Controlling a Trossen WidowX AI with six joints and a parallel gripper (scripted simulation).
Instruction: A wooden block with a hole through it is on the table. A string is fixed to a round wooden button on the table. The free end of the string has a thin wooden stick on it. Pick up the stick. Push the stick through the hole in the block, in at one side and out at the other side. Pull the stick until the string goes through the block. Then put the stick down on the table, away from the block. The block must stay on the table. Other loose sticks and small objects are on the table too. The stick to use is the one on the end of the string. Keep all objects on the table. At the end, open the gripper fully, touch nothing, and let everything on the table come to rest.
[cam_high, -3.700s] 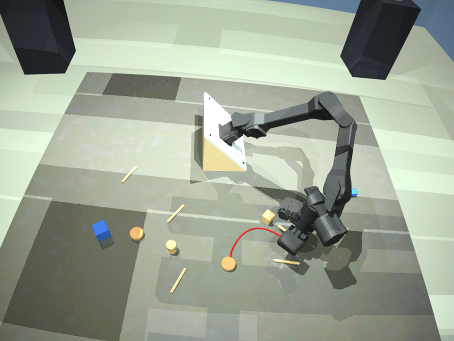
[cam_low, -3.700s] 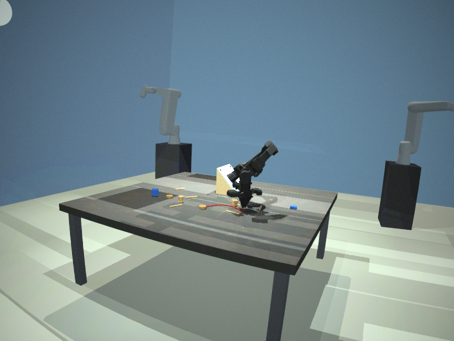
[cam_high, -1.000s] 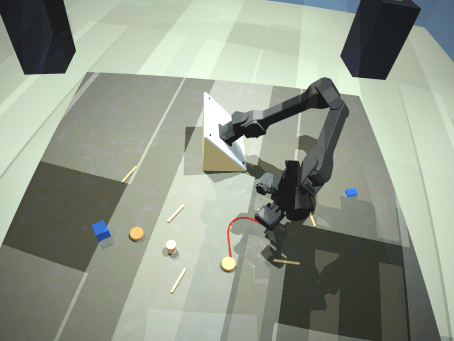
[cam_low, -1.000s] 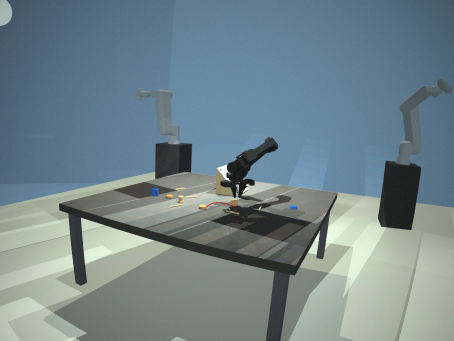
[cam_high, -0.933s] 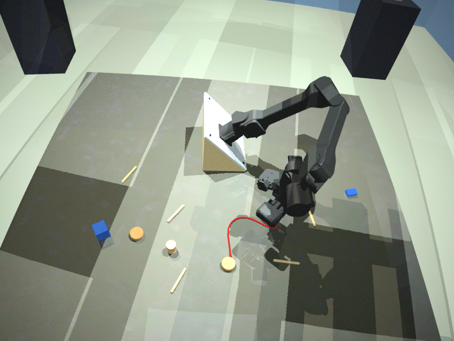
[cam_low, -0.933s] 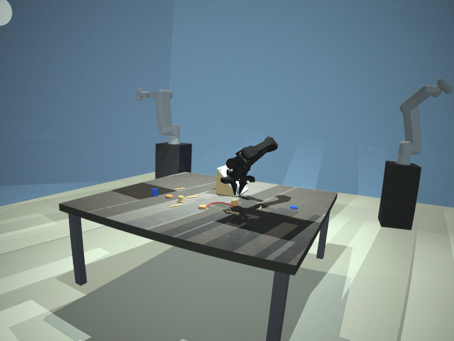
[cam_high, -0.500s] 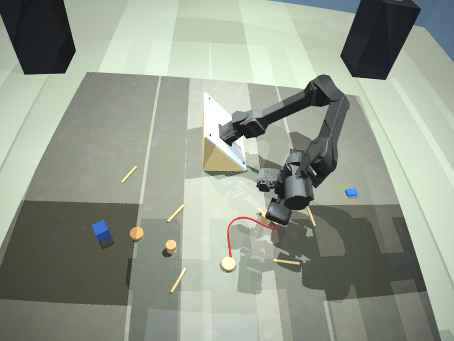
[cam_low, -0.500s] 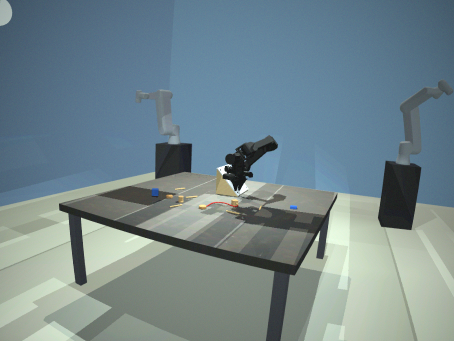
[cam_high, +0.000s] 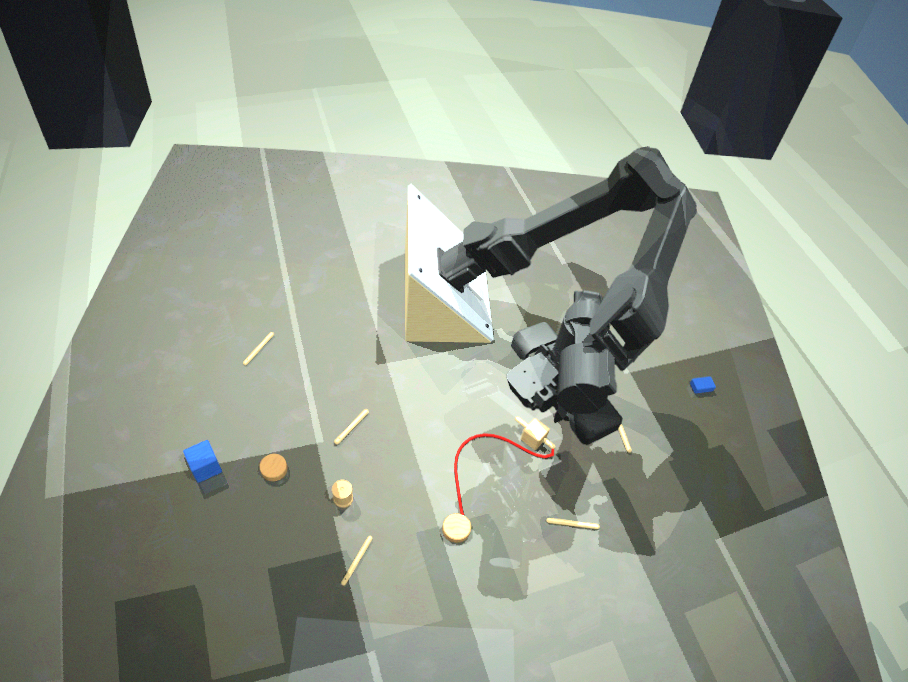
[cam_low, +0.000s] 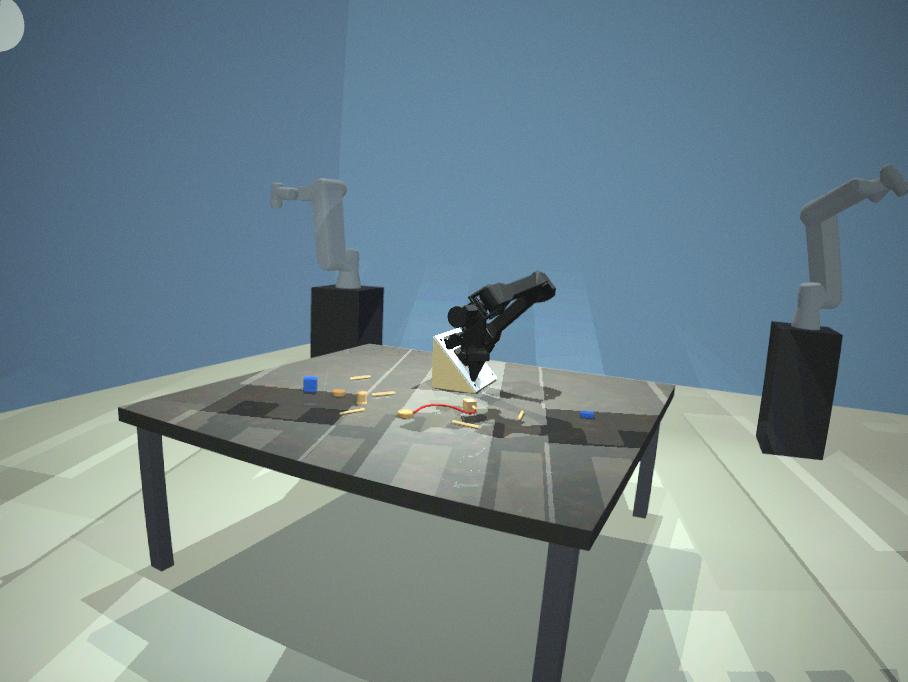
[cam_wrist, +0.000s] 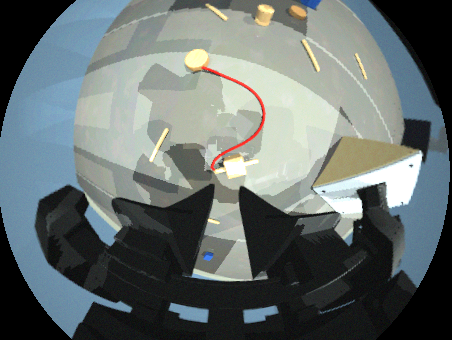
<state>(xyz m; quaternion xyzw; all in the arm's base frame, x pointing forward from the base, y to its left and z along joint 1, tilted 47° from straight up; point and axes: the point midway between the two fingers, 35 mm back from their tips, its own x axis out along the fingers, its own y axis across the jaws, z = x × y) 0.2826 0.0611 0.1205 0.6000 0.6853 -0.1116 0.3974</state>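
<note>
The wooden block is 8 cm below my gripper tip, 1 cm to the right of it and 1 cm behind it. From my gripper tip the other things lie so: wooden stick: 14 cm ahead, 9 cm below, 4 cm to the left; blue cube: 51 cm to the right, 7 cm below, 3 cm ahead; short wooden cylinder: 30 cm to the right, 8 cm ahead, 7 cm below.
</note>
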